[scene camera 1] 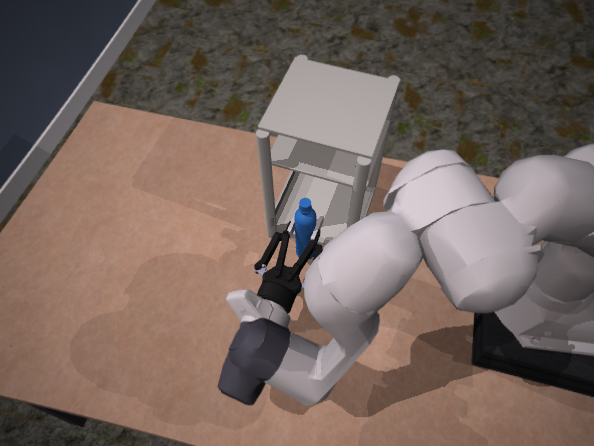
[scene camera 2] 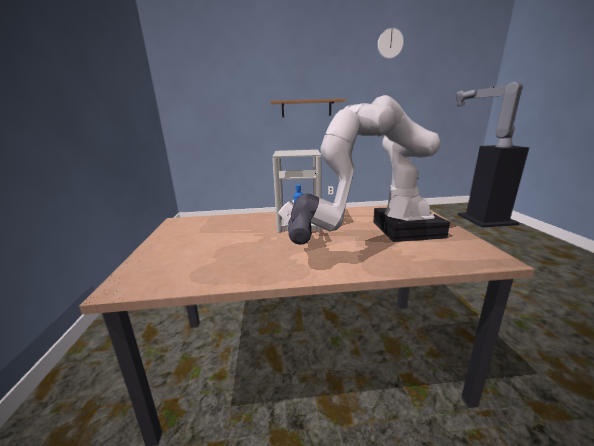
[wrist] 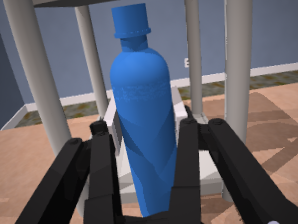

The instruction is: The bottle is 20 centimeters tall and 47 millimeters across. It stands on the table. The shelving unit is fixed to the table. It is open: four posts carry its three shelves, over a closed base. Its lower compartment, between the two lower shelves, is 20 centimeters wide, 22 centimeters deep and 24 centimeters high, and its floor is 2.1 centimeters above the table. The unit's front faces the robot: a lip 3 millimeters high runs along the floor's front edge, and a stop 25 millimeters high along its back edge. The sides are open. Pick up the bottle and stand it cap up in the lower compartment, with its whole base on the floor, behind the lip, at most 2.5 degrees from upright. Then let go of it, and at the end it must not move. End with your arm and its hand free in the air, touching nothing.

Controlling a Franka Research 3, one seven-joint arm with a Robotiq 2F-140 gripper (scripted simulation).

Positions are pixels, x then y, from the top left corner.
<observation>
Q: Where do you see a grey shelving unit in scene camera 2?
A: At 279,175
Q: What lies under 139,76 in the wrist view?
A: A blue bottle.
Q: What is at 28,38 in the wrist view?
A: A grey shelving unit.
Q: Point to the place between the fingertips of my gripper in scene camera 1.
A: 310,214
</observation>
